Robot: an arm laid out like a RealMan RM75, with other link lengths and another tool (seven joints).
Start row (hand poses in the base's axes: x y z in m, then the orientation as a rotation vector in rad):
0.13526 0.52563 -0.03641 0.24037 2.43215 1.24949
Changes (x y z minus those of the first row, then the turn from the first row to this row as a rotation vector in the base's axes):
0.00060 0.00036 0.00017 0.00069 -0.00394 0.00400
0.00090 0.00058 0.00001 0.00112 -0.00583 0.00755
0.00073 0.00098 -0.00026 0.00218 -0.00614 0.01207
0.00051 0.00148 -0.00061 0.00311 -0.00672 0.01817
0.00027 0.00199 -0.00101 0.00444 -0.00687 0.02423
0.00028 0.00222 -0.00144 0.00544 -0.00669 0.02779
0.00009 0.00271 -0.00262 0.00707 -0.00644 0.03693
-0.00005 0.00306 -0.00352 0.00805 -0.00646 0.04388
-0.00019 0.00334 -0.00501 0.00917 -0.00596 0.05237
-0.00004 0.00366 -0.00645 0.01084 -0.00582 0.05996
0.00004 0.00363 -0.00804 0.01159 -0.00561 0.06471
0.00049 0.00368 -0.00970 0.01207 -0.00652 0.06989
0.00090 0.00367 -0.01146 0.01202 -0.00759 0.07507
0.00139 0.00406 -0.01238 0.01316 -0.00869 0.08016
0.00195 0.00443 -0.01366 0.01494 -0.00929 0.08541
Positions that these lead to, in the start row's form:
0.13586 0.52599 -0.03624 0.23313 2.43007 1.25137
0.13616 0.52621 -0.03640 0.22775 2.42968 1.25308
0.13599 0.52661 -0.03667 0.22247 2.43065 1.25626
0.13577 0.52711 -0.03702 0.21507 2.43209 1.25990
0.13553 0.52762 -0.03742 0.20811 2.43364 1.26409
0.13554 0.52785 -0.03785 0.20426 2.43464 1.26686
0.13535 0.52834 -0.03903 0.19395 2.43754 1.27278
0.13521 0.52869 -0.03993 0.18588 2.43969 1.27692
0.13507 0.52897 -0.04142 0.17632 2.44278 1.28196
0.13522 0.52929 -0.04286 0.16774 2.44487 1.28724
0.13530 0.52926 -0.04445 0.16236 2.44644 1.29019
0.13575 0.52931 -0.04611 0.15562 2.44735 1.29277
0.13616 0.52930 -0.04787 0.14863 2.44842 1.29466
0.13665 0.52969 -0.04879 0.14205 2.44873 1.29798
0.13721 0.53006 -0.05007 0.13579 2.44914 1.30226

